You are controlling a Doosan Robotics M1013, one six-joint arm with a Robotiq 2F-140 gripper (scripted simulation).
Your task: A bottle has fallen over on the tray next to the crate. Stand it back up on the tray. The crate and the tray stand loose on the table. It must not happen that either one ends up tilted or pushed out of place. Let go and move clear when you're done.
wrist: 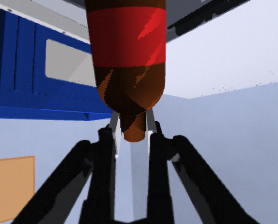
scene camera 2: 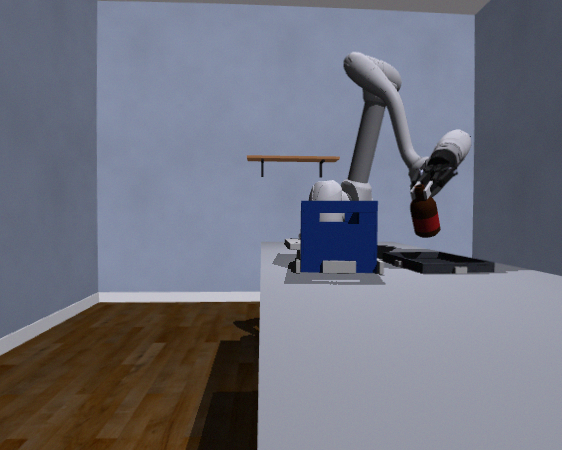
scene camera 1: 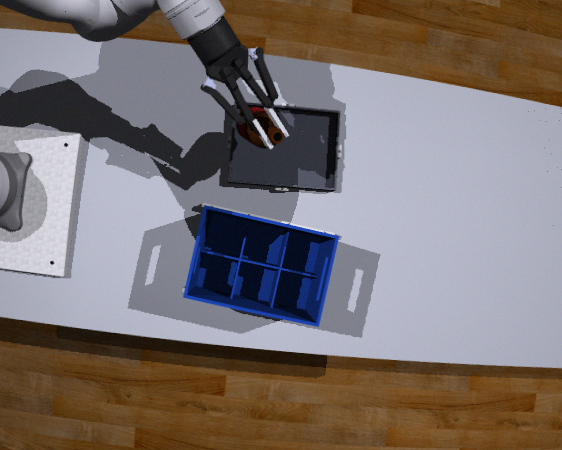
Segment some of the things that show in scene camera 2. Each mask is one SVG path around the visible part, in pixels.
The gripper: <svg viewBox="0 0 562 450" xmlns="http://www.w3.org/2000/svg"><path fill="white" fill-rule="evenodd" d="M450 152L436 152L429 160L427 167L423 170L415 170L416 173L412 179L413 189L410 191L412 200L416 198L415 184L423 184L425 186L428 183L423 191L425 200L428 200L435 188L438 186L444 187L458 174L457 166L455 166L455 157Z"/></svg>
A crate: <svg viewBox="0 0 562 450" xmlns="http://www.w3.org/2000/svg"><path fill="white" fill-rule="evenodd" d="M301 201L301 272L322 273L322 261L331 260L356 261L356 273L377 273L378 201ZM320 213L345 213L345 222L320 222Z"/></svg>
A dark tray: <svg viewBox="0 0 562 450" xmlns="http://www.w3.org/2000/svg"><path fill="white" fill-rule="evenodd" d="M382 252L383 261L395 264L395 260L402 261L402 267L422 274L454 273L454 267L467 267L467 273L495 272L495 262L444 252Z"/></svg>
